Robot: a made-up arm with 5 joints.
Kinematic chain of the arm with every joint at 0, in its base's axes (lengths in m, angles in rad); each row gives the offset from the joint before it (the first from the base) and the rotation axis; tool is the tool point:
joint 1: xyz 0 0 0.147 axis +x
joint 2: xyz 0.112 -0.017 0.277 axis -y
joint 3: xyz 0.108 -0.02 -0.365 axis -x
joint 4: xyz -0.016 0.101 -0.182 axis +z
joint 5: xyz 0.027 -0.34 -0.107 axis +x
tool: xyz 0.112 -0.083 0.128
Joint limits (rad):
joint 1: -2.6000..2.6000
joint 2: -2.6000..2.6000
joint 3: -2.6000..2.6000
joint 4: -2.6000..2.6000
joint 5: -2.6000..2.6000
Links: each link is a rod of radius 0.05 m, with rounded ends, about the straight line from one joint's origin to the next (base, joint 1, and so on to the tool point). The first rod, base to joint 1, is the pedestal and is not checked.
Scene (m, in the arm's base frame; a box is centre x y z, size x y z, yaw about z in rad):
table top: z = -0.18
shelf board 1: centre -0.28 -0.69 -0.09 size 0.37 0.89 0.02 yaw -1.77
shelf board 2: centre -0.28 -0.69 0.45 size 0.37 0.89 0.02 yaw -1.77
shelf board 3: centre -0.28 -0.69 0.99 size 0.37 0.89 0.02 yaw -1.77
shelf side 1: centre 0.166 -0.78 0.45 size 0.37 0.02 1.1 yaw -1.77
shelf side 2: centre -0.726 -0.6 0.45 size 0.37 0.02 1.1 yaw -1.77
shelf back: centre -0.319 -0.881 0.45 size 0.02 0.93 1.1 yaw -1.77
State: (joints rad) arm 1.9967 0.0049 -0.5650 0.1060 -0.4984
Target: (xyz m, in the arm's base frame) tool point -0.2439 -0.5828 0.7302
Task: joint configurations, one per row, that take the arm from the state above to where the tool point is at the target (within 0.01 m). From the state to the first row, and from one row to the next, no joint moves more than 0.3 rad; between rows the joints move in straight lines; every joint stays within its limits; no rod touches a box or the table.
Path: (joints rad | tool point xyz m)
1: 1.8095 -0.2602 -0.6513 -0.1530 -0.4783 | 0.1172 0.4140 0.0736
2: 1.6223 -0.5252 -0.7376 -0.4120 -0.4583 | -0.1515 0.3369 0.0105
3: 1.4351 -0.7903 -0.8239 -0.6711 -0.4382 | -0.3702 0.1499 0.0075
4: 1.2479 -1.0553 -0.9102 -0.9301 -0.4182 | -0.4935 -0.0859 0.1044
5: 1.0607 -1.3204 -0.9965 -1.1891 -0.3981 | -0.4974 -0.2877 0.2967
6: 0.8735 -1.5854 -1.0827 -1.4481 -0.3781 | -0.3872 -0.3853 0.5318
7: 0.6863 -1.8505 -1.1690 -1.7071 -0.3580 | -0.1973 -0.3519 0.7302
8: 0.7231 -2.0088 -1.0369 -1.4604 -0.1904 | -0.2277 -0.4620 0.7444
9: 0.7599 -2.1671 -0.9047 -1.2136 -0.0229 | -0.2439 -0.5828 0.7302

